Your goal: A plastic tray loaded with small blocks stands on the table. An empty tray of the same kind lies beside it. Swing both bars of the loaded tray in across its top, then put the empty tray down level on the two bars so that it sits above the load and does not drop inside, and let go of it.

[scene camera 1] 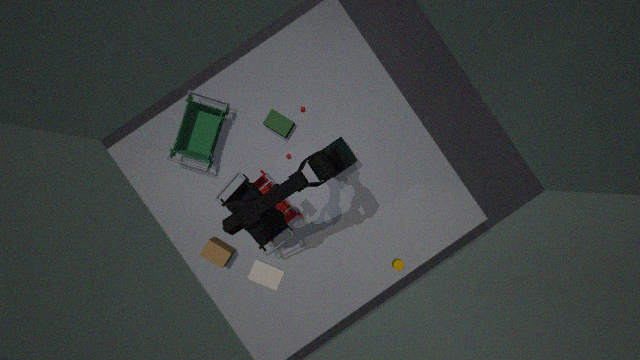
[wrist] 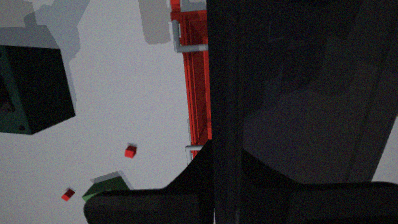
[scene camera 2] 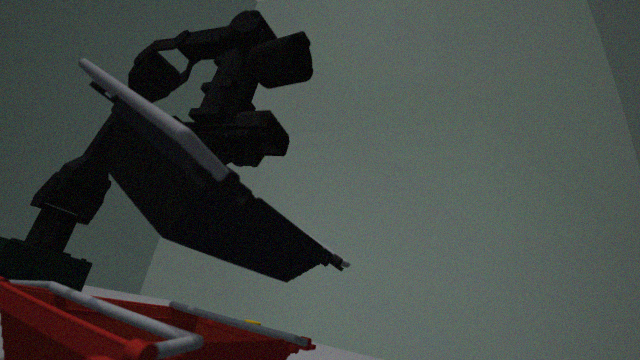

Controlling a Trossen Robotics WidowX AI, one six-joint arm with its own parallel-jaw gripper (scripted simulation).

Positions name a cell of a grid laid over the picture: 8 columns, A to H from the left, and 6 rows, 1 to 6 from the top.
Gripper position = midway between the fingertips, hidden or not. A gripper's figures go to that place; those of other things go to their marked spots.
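My gripper (wrist: E4), 11 cm from the lens. Black tray (wrist: G3), 18 cm from the lens.
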